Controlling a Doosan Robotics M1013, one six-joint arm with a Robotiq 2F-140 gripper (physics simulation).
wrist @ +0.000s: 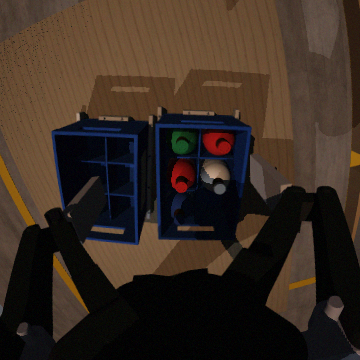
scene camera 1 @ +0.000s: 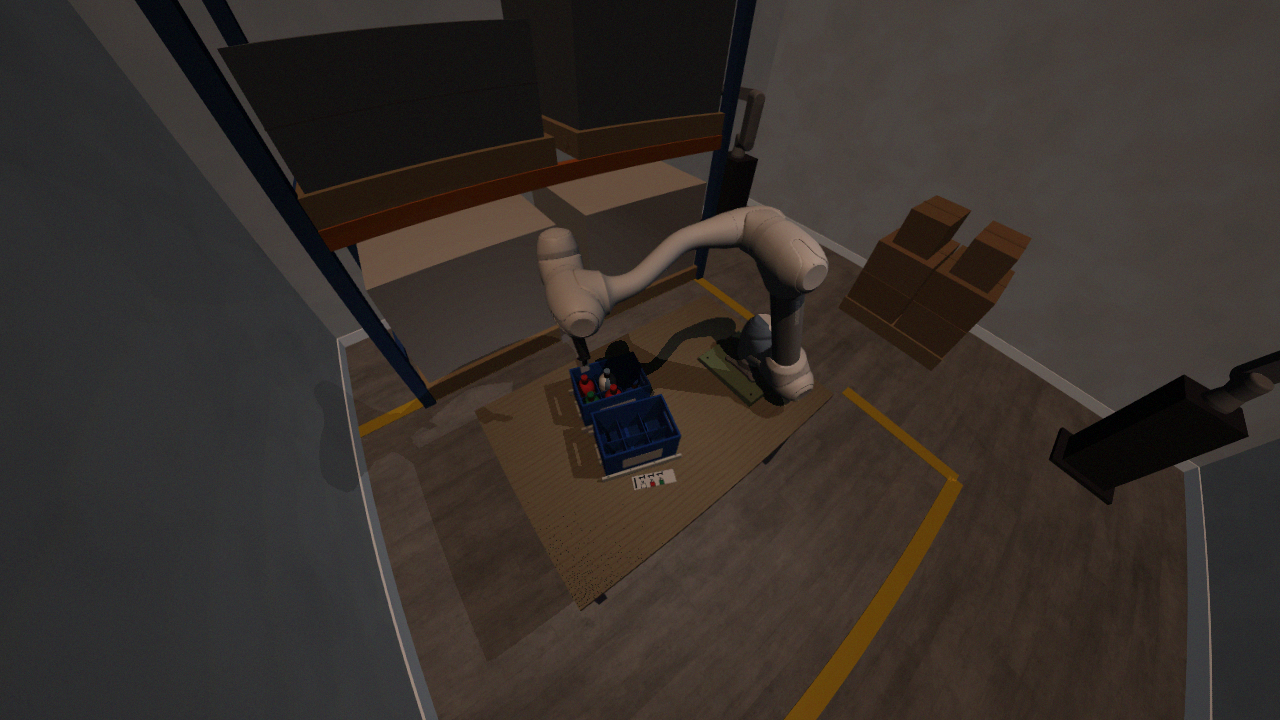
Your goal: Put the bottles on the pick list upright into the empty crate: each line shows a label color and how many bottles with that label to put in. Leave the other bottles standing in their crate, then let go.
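Places are measured from the arm's base along level axes (x down, y right, z back), in centimetres.
Pixels of known places: gripper, fingertip midpoint: (wrist: 174, 178) (scene camera 1: 575, 355); arm's base at its link origin: (scene camera 1: 751, 361).
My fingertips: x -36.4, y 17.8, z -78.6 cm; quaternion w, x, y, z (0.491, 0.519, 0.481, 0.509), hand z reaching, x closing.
Observation:
Ahead of a thing's pixels: the offset from my fingertips to its top centre. Level surfaces: height alone.
The empty crate (scene camera 1: 669, 440) (wrist: 95, 133) is blue, with dividers and no bottle visible inside. The other blue crate (scene camera 1: 587, 412) (wrist: 170, 234) stands beside it. In the wrist view it holds upright a green bottle {dx +24.2, dy +0.0, dz +3.5 cm} (wrist: 183, 141), a red bottle {dx +24.2, dy +8.4, dz +5.4 cm} (wrist: 218, 143), a second red bottle {dx +24.2, dy -2.0, dz +12.5 cm} (wrist: 182, 174), a white bottle {dx +24.2, dy +6.3, dz +14.5 cm} (wrist: 216, 175) and a dark blue bottle {dx +24.2, dy -4.2, dz +20.9 cm} (wrist: 180, 206). Its lower right compartment is too shadowed to tell. The pick list {dx +40.3, dy -35.9, dz +8.3 cm} (scene camera 1: 654, 480) lies before the empty crate; its numbers are too small to read. My gripper (scene camera 1: 584, 363) (wrist: 174, 178) is open and empty, above the bottle crate.
Pale rails edge the crates on the wooden table {dx +40.4 cm} (scene camera 1: 537, 465). A green plate (scene camera 1: 729, 375) lies near the arm's base. A tall rack (scene camera 1: 528, 182) with large boxes stands behind the table. Brown cartons (scene camera 1: 939, 295) stand on the floor at the right.

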